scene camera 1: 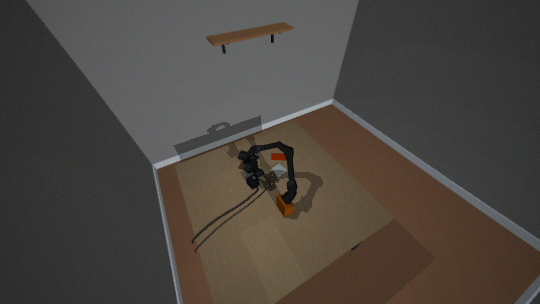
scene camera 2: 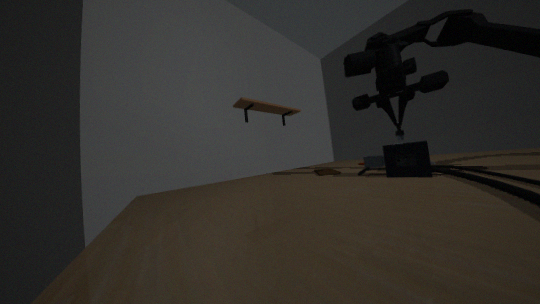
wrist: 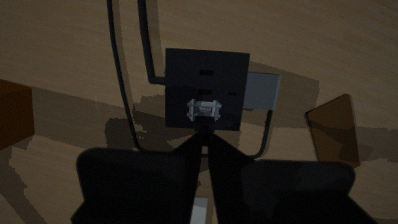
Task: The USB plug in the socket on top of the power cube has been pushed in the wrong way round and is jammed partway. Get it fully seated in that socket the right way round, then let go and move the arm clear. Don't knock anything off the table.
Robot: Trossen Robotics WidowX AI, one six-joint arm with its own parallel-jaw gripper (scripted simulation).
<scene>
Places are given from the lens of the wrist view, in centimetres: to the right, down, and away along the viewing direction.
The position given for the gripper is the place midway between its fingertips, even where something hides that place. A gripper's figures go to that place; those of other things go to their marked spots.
gripper [wrist: 205, 139]: 0, 2, 11
flat brown plate [wrist: 332, 128]: 21, 3, 24
</scene>
